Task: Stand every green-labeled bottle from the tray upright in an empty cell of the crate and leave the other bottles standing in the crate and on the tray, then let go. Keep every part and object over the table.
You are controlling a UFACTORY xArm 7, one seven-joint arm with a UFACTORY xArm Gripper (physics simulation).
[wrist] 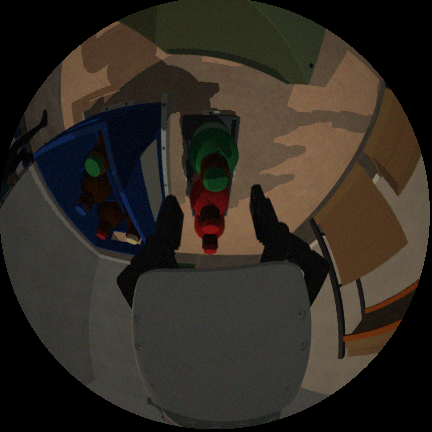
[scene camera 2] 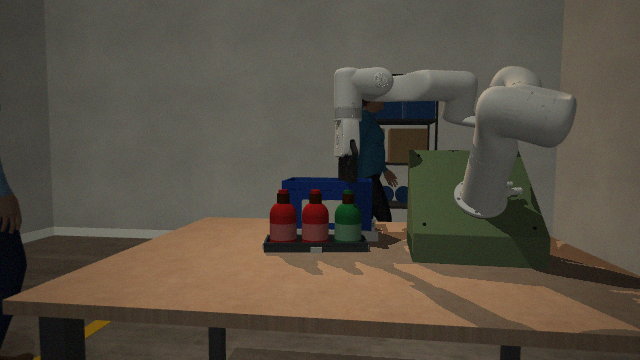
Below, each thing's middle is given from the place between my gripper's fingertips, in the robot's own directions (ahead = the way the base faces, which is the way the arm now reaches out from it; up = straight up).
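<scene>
Blue-capped bottle (wrist: 95, 189): my hand 40 mm short of it, 240 mm to the left of it, 100 mm above it. Red-capped bottle (wrist: 110, 214): from my hand, 130 mm ahead, 250 mm to the right, 100 mm below.
</scene>
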